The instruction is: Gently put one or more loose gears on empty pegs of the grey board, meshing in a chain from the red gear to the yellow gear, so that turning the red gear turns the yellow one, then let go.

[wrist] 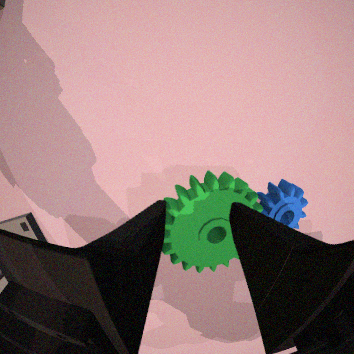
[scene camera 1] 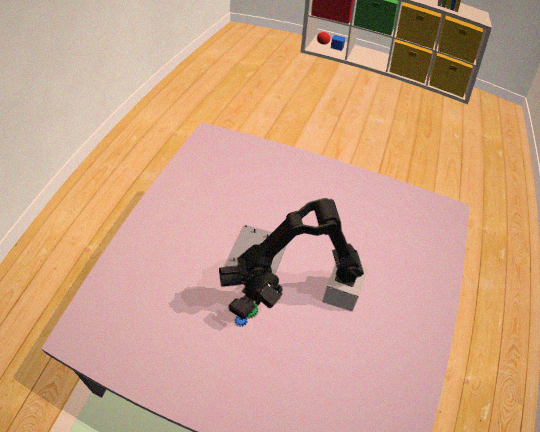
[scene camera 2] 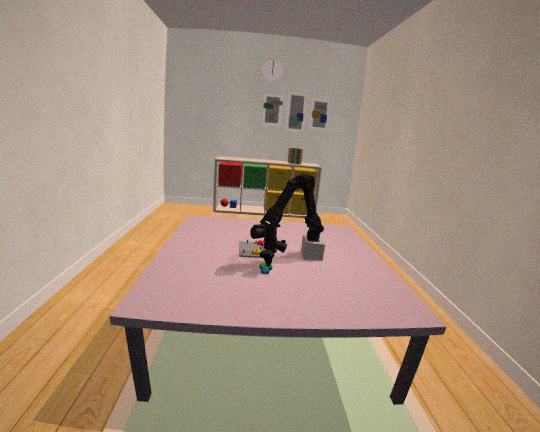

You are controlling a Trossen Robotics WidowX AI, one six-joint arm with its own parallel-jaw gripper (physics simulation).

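Where they show: gripper, fingertip midpoint: (wrist: pixel 198 208) (scene camera 1: pixel 253 308) (scene camera 2: pixel 269 265); arm's base, link origin: (scene camera 1: pixel 346 276) (scene camera 2: pixel 312 239).
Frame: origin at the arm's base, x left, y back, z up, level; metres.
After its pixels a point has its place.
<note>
My gripper (wrist: pixel 198 208) @(y -0.241, x 0.183, z -0.091 m) (scene camera 1: pixel 249 306) @(y -0.241, x 0.183, z -0.091 m) (scene camera 2: pixel 267 261) @(y -0.241, x 0.183, z -0.091 m) is shut on the green gear (wrist: pixel 200 232) @(y -0.254, x 0.182, z -0.087 m) (scene camera 1: pixel 253 312) @(y -0.236, x 0.198, z -0.089 m) (scene camera 2: pixel 265 266) @(y -0.260, x 0.204, z -0.088 m), with one finger on each side of its toothed rim, low over the pink table. A smaller blue gear (wrist: pixel 284 207) @(y -0.253, x 0.235, z -0.089 m) (scene camera 1: pixel 241 321) @(y -0.256, x 0.246, z -0.088 m) (scene camera 2: pixel 265 271) @(y -0.260, x 0.251, z -0.092 m) lies flat on the table right beside it. The grey board (scene camera 1: pixel 249 240) @(y -0.372, x -0.074, z -0.097 m) (scene camera 2: pixel 245 249) @(y -0.376, x -0.014, z -0.098 m) (wrist: pixel 19 225) @(y -0.238, x 0.047, z -0.098 m) lies just behind the gripper. The red gear (scene camera 2: pixel 261 242) @(y -0.286, x -0.102, z -0.083 m) and the yellow gear (scene camera 2: pixel 255 251) @(y -0.317, x 0.039, z -0.083 m) sit on it. In scene camera 1 the arm hides both.
The arm's grey base block (scene camera 1: pixel 339 296) @(y 0.001, x 0.057, z -0.041 m) (scene camera 2: pixel 312 250) @(y -0.006, x 0.057, z -0.045 m) stands to the right of the board. A shelf unit (scene camera 1: pixel 303 26) (scene camera 2: pixel 260 159) with coloured bins stands on the floor by the far wall.
</note>
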